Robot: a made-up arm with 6 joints.
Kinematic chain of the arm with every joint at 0, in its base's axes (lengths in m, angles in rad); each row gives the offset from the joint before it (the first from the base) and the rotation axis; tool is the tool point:
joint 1: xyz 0 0 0.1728 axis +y
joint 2: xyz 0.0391 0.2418 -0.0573 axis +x
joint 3: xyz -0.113 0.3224 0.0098 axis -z
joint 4: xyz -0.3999 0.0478 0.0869 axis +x
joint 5: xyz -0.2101 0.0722 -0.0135 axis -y
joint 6: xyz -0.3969 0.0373 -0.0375 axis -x
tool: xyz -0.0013 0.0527 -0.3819
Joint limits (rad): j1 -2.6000..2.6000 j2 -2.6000..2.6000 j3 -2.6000..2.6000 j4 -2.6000..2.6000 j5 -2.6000..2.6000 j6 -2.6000..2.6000
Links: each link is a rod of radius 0.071 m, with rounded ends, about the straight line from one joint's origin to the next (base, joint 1, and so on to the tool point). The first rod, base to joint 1, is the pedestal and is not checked.
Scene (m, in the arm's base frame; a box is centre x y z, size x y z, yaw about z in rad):
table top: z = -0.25
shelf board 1: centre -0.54 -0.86 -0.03 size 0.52 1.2 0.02 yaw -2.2
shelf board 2: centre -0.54 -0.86 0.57 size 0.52 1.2 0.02 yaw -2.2
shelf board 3: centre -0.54 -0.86 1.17 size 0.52 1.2 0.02 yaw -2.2
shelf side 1: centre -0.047 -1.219 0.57 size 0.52 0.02 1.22 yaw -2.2
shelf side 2: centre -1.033 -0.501 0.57 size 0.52 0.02 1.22 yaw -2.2
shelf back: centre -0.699 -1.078 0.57 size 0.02 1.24 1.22 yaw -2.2
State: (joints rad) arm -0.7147 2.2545 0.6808 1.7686 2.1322 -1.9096
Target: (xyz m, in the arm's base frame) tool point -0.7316 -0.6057 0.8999
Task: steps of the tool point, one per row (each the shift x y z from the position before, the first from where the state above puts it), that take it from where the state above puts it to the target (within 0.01 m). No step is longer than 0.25 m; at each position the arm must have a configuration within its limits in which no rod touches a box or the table.
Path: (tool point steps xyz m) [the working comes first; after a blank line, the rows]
Joints at the target: -0.5012 1.9082 0.8300 1.5458 1.6056 -2.2724
Straight joint move there: touches shelf board 2.

1: 0.1024 0.0623 0.0282
2: 0.0831 0.0856 0.0061
3: 0.0548 0.1017 -0.0120
4: 0.0215 0.1101 -0.0224
5: -0.0797 -0.0433 0.1526
6: -0.0973 0.0165 0.1786
7: -0.1031 0.0883 0.1822
8: -0.0942 0.1616 0.1612
9: -0.0636 -0.1025 0.0601
10: -0.0911 -0.1241 0.0025
11: -0.1031 -0.1274 -0.0626

